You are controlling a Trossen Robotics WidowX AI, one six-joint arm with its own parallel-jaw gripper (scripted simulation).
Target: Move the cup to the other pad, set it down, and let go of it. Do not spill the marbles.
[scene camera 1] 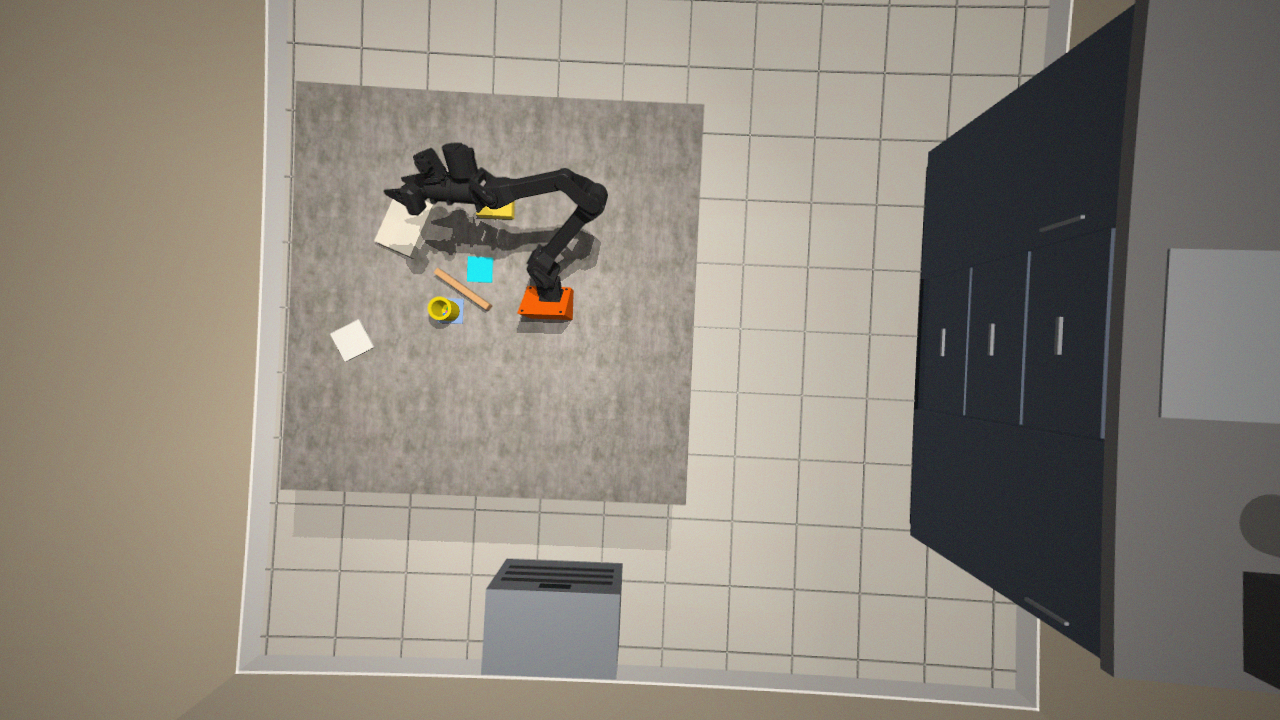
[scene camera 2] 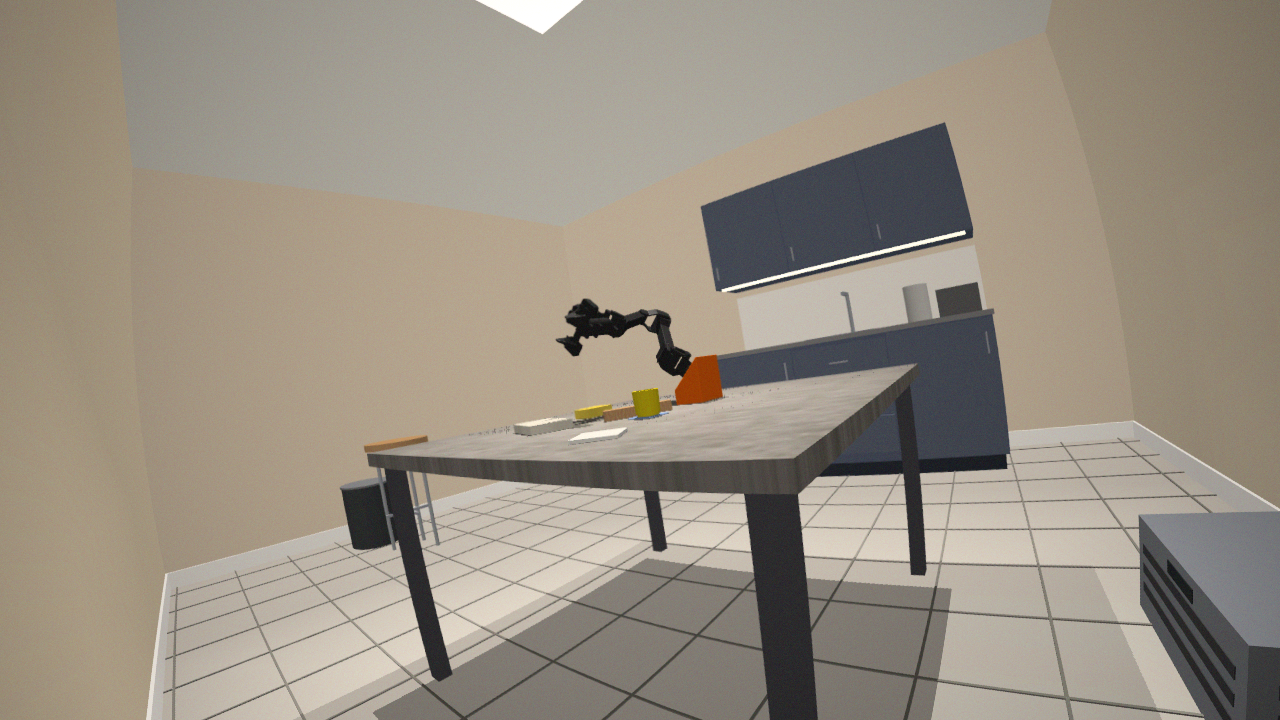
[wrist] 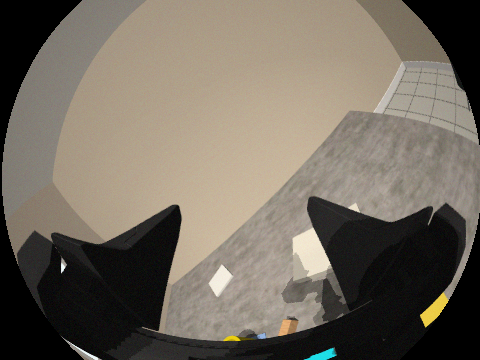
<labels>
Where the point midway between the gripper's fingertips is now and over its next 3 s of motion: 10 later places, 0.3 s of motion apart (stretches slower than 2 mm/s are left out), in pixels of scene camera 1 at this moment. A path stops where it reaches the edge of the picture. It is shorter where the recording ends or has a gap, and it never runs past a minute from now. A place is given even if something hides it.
My gripper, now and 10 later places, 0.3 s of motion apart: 393,185; 390,209; 397,247; 410,276; 426,294; 439,304; 444,307; 445,308; 447,308; 449,309; 452,309
</labels>
